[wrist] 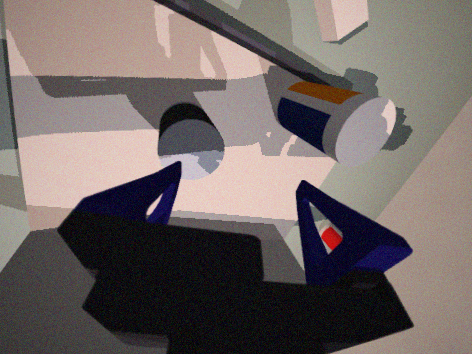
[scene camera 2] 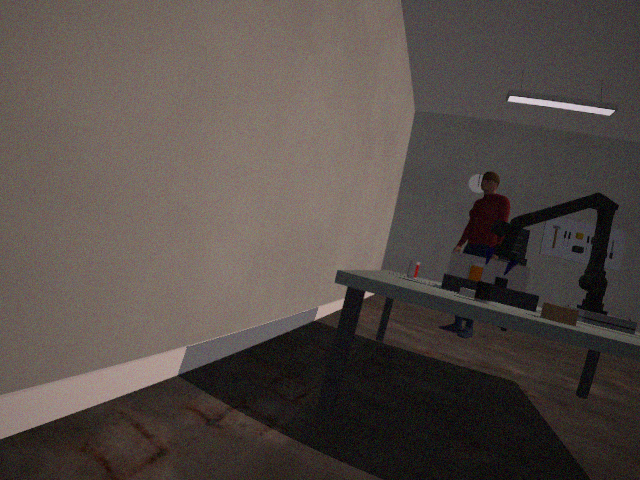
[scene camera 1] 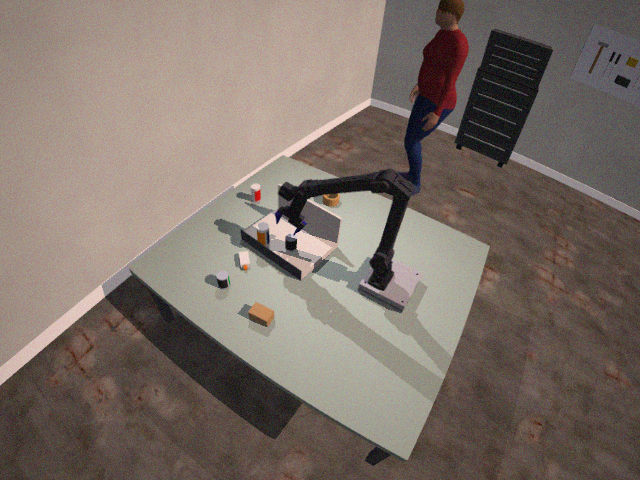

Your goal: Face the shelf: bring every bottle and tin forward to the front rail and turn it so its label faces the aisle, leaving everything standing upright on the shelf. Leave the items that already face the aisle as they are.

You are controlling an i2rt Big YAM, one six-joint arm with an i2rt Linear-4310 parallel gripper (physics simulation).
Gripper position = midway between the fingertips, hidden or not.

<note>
My gripper [wrist: 241,177] is open, holding nothing. Further things: a dark front rail [wrist: 207,21], a shelf back panel [scene camera 2: 459,263] and a shelf deck [scene camera 1: 313,247].
The shelf back panel also shows in the wrist view [wrist: 51,285]. The shelf deck is seen too in the wrist view [wrist: 90,90].
</note>
